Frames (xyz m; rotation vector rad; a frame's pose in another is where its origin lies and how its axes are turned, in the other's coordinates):
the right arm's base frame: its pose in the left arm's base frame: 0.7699 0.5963 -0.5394 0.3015 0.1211 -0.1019
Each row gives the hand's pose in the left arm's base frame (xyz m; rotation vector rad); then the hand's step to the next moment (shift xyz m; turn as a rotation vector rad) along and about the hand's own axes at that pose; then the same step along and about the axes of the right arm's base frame.
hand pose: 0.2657 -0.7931 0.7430 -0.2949 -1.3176 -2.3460
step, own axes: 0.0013 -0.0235 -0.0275 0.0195 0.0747 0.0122
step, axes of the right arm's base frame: -0.0060 -0.0229 -0.0274 0.0100 -0.0048 0.0774
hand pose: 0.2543 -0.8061 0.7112 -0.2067 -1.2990 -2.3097
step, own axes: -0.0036 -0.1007 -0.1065 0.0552 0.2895 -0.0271
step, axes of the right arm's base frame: -0.0119 -0.0852 -0.1187 0.0744 -0.0822 0.2744
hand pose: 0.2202 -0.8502 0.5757 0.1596 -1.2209 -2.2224
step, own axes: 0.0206 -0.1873 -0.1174 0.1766 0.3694 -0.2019
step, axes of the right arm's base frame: -0.0244 -0.0890 -0.2019 0.0958 -0.3018 0.3288
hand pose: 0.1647 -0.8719 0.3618 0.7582 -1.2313 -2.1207
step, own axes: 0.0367 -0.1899 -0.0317 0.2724 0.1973 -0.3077
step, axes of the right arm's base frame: -0.0153 -0.0261 -0.1937 0.1072 -0.4205 0.1396
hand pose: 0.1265 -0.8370 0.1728 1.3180 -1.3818 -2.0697
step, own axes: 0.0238 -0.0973 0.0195 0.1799 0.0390 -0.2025
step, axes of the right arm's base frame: 0.0013 0.0112 -0.1014 0.0961 -0.2561 0.0072
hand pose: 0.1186 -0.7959 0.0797 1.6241 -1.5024 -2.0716
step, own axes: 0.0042 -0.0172 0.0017 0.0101 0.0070 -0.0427
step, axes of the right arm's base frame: 0.0061 0.0029 -0.0164 0.0286 -0.0308 0.0145
